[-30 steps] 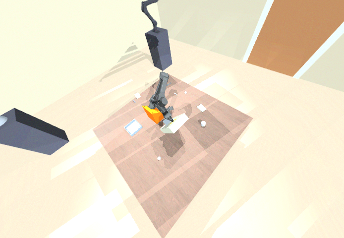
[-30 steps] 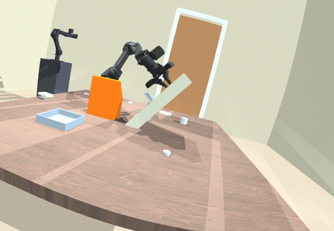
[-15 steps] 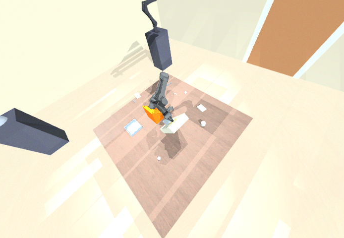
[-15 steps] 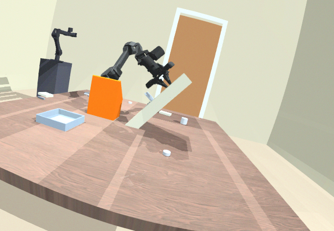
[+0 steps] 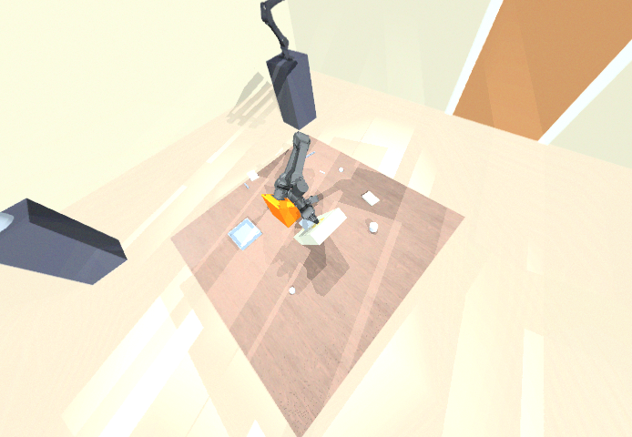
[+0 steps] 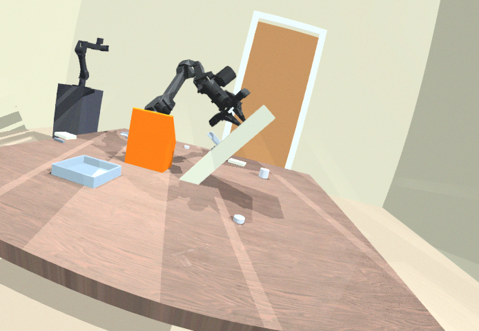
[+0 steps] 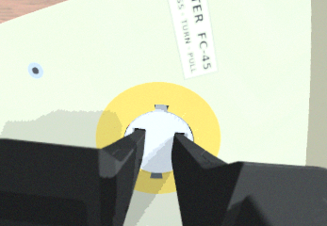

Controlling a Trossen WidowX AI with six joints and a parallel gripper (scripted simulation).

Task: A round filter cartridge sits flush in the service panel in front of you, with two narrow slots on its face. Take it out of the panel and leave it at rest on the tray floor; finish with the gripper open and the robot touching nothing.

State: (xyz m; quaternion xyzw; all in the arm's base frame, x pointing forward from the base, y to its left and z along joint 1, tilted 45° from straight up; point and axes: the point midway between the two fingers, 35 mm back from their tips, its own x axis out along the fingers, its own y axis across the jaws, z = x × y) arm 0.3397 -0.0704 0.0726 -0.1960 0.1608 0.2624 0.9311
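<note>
My gripper tip is now 1 cm short of the round white filter cartridge and 1 cm above it. Round my gripper tip: cream service panel: 8 cm below, 4 cm behind; light blue tray: 42 cm behind, 28 cm to the right, 23 cm below.
</note>
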